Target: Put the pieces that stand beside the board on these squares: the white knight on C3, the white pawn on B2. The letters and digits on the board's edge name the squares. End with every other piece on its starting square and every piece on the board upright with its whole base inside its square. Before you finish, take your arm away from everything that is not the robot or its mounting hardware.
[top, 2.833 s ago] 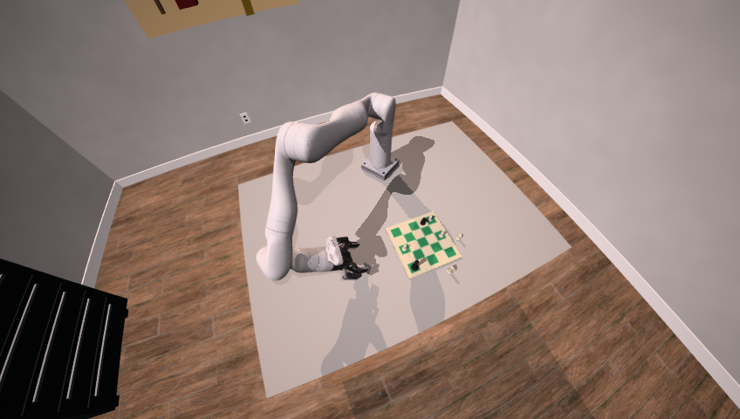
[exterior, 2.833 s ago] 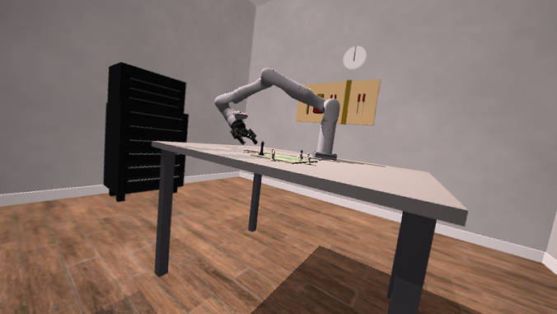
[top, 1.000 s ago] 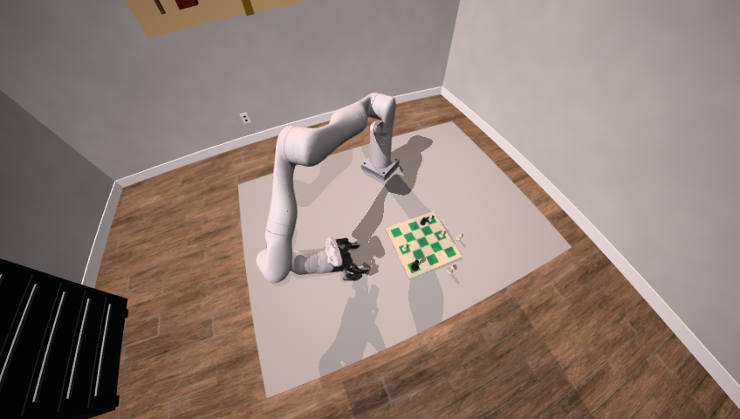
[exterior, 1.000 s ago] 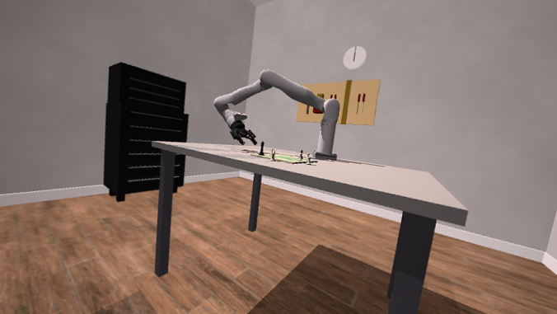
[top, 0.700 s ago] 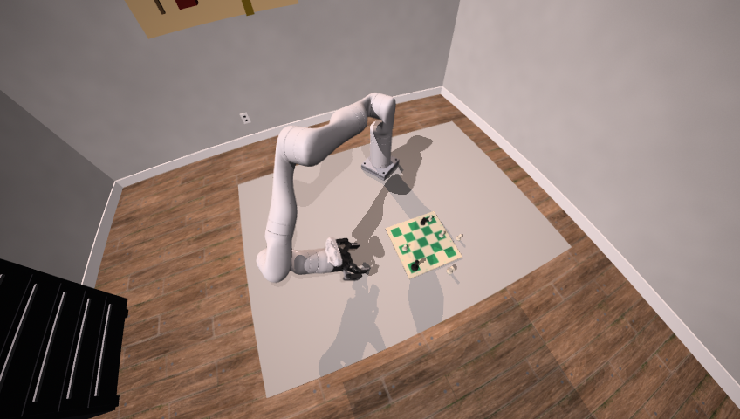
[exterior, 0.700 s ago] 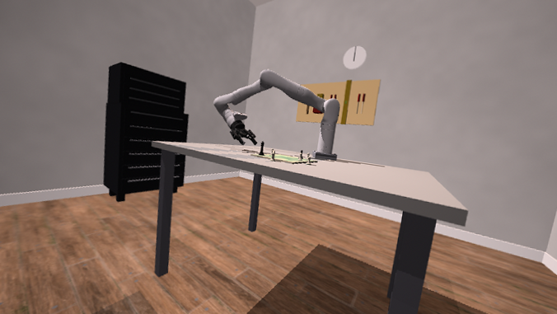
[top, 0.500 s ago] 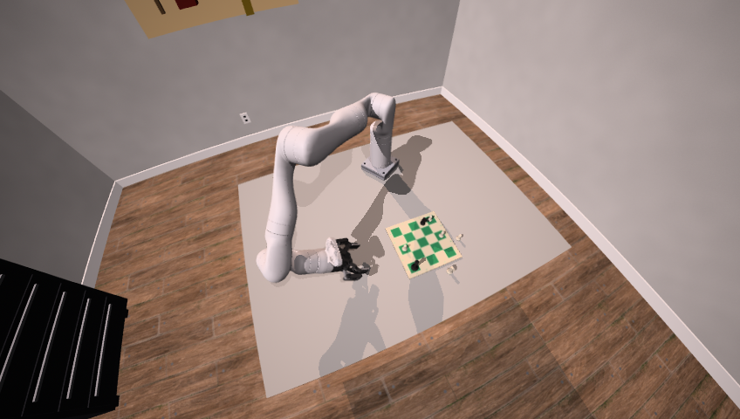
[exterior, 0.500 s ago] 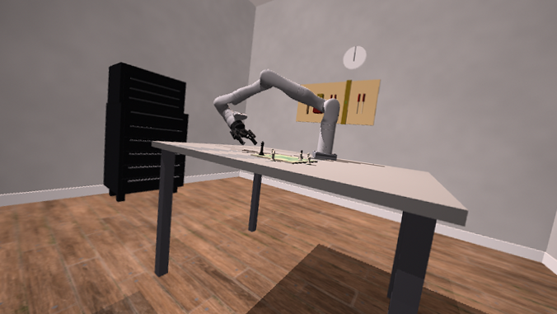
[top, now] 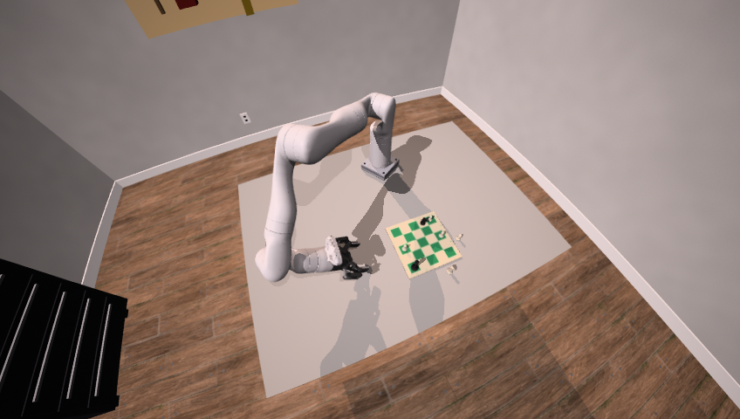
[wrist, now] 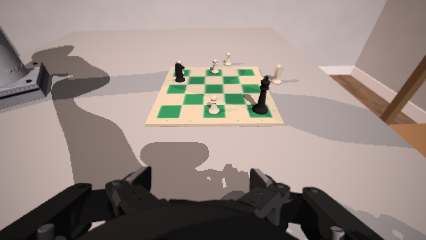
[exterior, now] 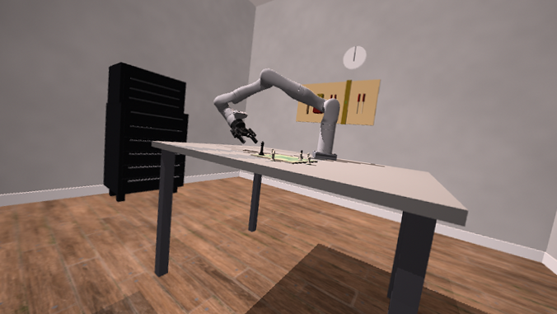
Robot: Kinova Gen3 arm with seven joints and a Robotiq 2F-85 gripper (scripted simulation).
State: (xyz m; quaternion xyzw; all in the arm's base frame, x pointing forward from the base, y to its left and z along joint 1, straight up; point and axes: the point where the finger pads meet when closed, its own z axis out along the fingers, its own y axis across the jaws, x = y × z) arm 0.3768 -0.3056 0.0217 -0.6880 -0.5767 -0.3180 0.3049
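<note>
My hand is 250 mm to the right of the tall cream piece, 200 mm short of it and 40 mm above it. Also, from my hand: cream chessboard 230 mm to the left, 50 mm below, 50 mm ahead.
</note>
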